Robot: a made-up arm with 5 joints.
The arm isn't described. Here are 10 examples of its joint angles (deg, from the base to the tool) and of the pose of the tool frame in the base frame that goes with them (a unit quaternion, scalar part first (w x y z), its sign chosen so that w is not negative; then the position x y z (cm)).
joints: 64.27 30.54 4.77 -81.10 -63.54
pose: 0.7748 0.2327 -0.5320 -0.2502 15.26 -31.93 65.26
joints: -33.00 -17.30 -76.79 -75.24 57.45
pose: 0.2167 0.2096 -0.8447 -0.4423 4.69 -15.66 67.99
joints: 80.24 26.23 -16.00 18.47 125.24
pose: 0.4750 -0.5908 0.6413 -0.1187 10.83 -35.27 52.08
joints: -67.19 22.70 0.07 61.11 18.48
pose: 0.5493 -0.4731 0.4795 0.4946 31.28 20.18 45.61
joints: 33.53 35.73 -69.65 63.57 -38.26
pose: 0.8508 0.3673 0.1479 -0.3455 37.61 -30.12 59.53
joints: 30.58 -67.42 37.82 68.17 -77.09
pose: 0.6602 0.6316 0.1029 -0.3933 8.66 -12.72 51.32
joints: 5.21 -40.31 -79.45 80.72 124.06
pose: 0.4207 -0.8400 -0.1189 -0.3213 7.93 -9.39 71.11
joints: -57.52 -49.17 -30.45 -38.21 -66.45
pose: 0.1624 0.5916 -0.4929 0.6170 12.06 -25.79 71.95
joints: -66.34 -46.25 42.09 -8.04 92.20
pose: 0.6182 -0.5630 -0.4564 0.3043 23.39 2.75 62.15
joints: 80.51 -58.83 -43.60 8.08 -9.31
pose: 0.5526 -0.4299 -0.5906 -0.4014 0.70 19.97 71.67
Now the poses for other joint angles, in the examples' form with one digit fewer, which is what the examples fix.
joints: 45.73 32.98 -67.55 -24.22 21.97
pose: 0.749 -0.342 -0.375 -0.427 25.2 -24.6 74.1
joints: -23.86 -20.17 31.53 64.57 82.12
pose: 0.495 -0.610 0.342 0.516 25.6 -4.0 49.7
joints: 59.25 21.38 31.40 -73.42 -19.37
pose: 0.857 0.053 -0.228 -0.459 19.7 -30.7 62.6
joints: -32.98 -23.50 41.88 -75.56 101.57
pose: 0.634 -0.568 -0.482 -0.207 26.2 -2.3 69.9
